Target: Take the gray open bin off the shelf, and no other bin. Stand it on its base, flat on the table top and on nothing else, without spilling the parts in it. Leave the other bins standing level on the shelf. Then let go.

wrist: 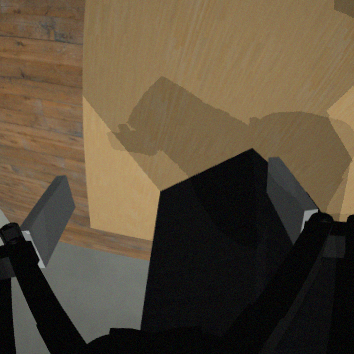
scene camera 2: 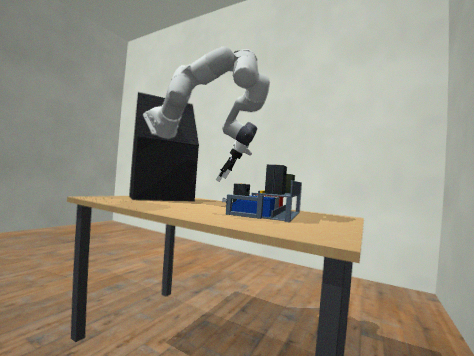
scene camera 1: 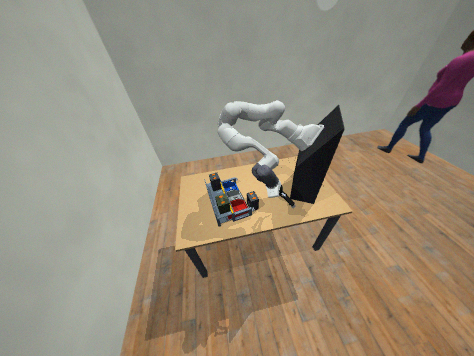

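Note:
The gray open bin (scene camera 1: 233, 193) sits in the blue-gray shelf (scene camera 1: 212, 201) (scene camera 2: 296, 189), between the blue bin (scene camera 1: 230, 186) (scene camera 2: 245, 205) and the red bin (scene camera 1: 239, 205). It is small in scene camera 1, and its parts cannot be made out. I cannot pick it out in scene camera 2, and it does not show in the wrist view. My gripper (scene camera 1: 291, 202) (scene camera 2: 223, 177) (wrist: 166, 183) is open and empty. It hangs above the table top (scene camera 1: 270, 219) (scene camera 2: 115, 203) (wrist: 200, 50), apart from the shelf, on the side toward the arm's base.
Dark boxes with orange marks (scene camera 1: 214, 180) (scene camera 1: 222, 202) stand at the shelf's upper level. Another dark box (scene camera 1: 253, 200) (scene camera 2: 241, 189) stands beside the shelf, on the arm's side. The tall black pedestal (scene camera 1: 316, 172) (scene camera 2: 162, 170) (wrist: 200, 280) is near my gripper. A person (scene camera 1: 440, 95) stands beyond the table.

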